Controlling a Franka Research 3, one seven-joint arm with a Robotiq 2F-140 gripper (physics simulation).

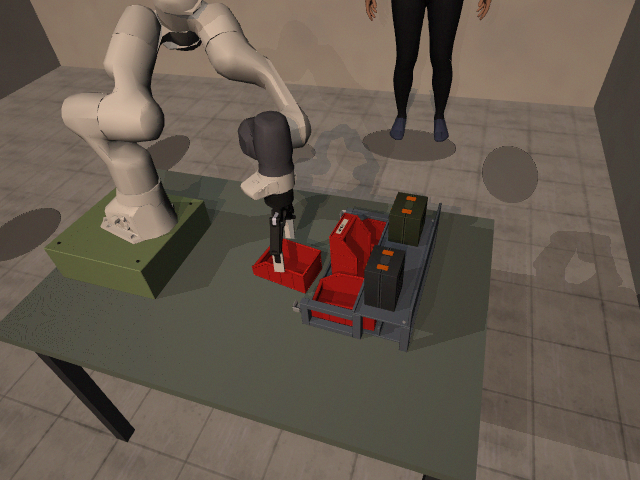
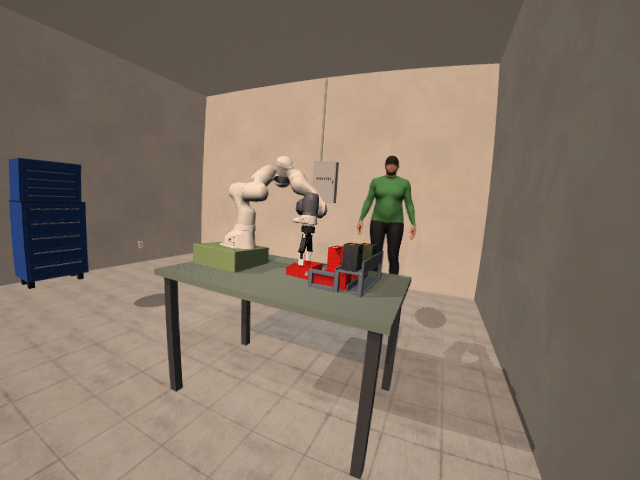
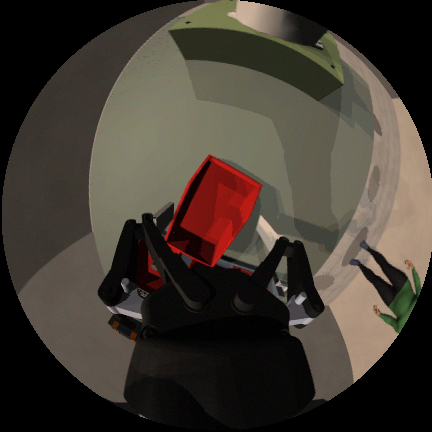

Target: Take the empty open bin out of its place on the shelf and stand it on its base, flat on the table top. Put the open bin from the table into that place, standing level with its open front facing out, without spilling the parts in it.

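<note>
A red open bin (image 1: pixel 294 279) (image 2: pixel 295 271) (image 3: pixel 215 195) stands on its base on the table beside the shelf. No parts show in its visible interior, though some is shaded. My gripper (image 1: pixel 284 246) (image 2: pixel 305 258) (image 3: pixel 216 215) is open and points down close over this bin, one finger towards each long side; contact cannot be told. The grey shelf (image 1: pixel 357 326) (image 2: pixel 336 281) holds a near red bin (image 1: pixel 338 297) (image 2: pixel 324 279) (image 3: pixel 145 265), a taller labelled red bin (image 1: pixel 343 250) (image 2: pixel 334 256) in the middle and a far red bin (image 1: pixel 374 227), mostly hidden. Their contents cannot be told.
A dark grey case (image 1: pixel 382 281) (image 2: pixel 352 257) and a dark green case (image 1: pixel 407 222) (image 2: pixel 369 251) stand upright on the shelf behind the red bins. The green robot base (image 1: pixel 103 268) (image 2: pixel 222 256) (image 3: pixel 250 52) is at the table's other end. A person (image 2: pixel 391 201) stands beyond the table.
</note>
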